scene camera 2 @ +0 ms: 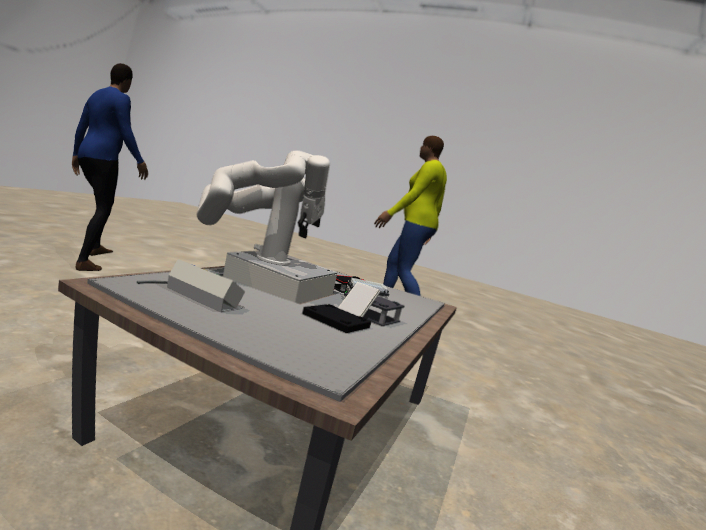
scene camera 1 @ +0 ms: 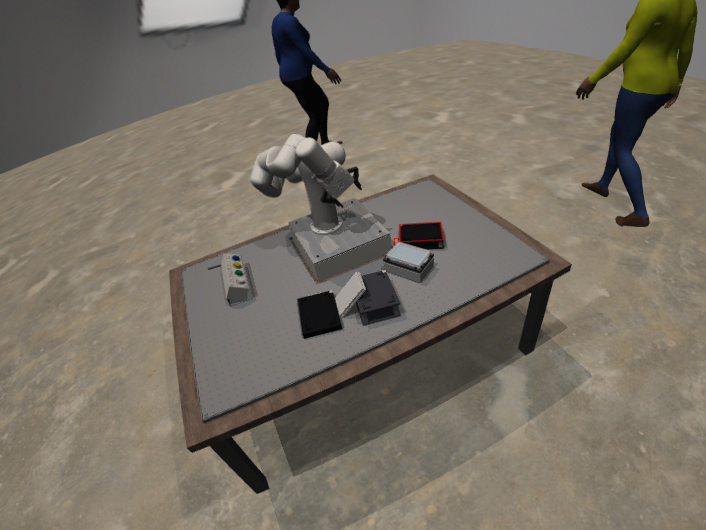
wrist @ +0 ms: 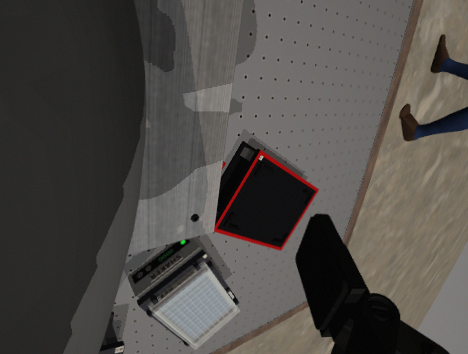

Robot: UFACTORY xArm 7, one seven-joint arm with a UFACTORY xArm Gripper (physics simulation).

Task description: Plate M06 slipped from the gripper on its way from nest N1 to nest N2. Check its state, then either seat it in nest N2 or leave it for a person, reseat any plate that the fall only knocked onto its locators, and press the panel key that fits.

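Seen in the pictures: gripper, fingertip midpoint: (scene camera 2: 309, 231) (scene camera 1: 350, 196) (wrist: 212, 231); arm's base, origin of the base link: (scene camera 2: 273, 260) (scene camera 1: 326, 225).
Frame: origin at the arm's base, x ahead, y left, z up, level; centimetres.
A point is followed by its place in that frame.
A white plate (scene camera 1: 350, 293) @(x 37.6, y -11.1, z -1.7 cm) (scene camera 2: 359, 299) @(x 36.8, y -11.5, z -2.3 cm) stands steeply tilted between a low black nest (scene camera 1: 319, 314) @(x 35.4, y -21.9, z -6.0 cm) (scene camera 2: 336, 317) @(x 34.7, y -25.2, z -6.0 cm) and a raised dark grey nest (scene camera 1: 377, 289) @(x 40.6, y -3.2, z -2.5 cm) (scene camera 2: 387, 305) @(x 45.6, y -10.2, z -2.0 cm). I cannot read which is N1 or N2, nor the plate's label. A clear-topped plate (scene camera 1: 408, 255) @(x 34.6, y 13.3, z -1.0 cm) (wrist: 195, 305) @(x 31.2, y 13.2, z -1.1 cm) lies on the shaker (wrist: 162, 267) @(x 26.9, y 10.8, z -5.3 cm); I cannot tell whether it sits level. The panel (scene camera 1: 234, 288) @(x 10.7, y -41.9, z -1.4 cm) (scene camera 2: 202, 285) @(x 1.8, y -44.1, z -3.5 cm) has blue, yellow and green keys and a grey one. My gripper (scene camera 1: 350, 196) @(x 8.2, y 8.2, z 12.6 cm) (scene camera 2: 310, 229) @(x 8.2, y 8.2, z 12.6 cm) is open and empty, high above the robot's base; one finger shows in the wrist view.
A red-rimmed black holder (scene camera 1: 420, 232) @(x 22.9, y 27.4, z -4.2 cm) (wrist: 267, 200) @(x 21.1, y 26.6, z -4.2 cm) stands behind the shaker, beside the robot's base block (scene camera 1: 347, 257) @(x 18.4, y -1.8, z -3.9 cm) (scene camera 2: 279, 279) @(x 10.0, y -13.5, z -2.9 cm). A person in blue (scene camera 1: 293, 51) (scene camera 2: 105, 125) and a person in yellow (scene camera 1: 652, 62) (scene camera 2: 424, 193) are on the floor beyond the table.
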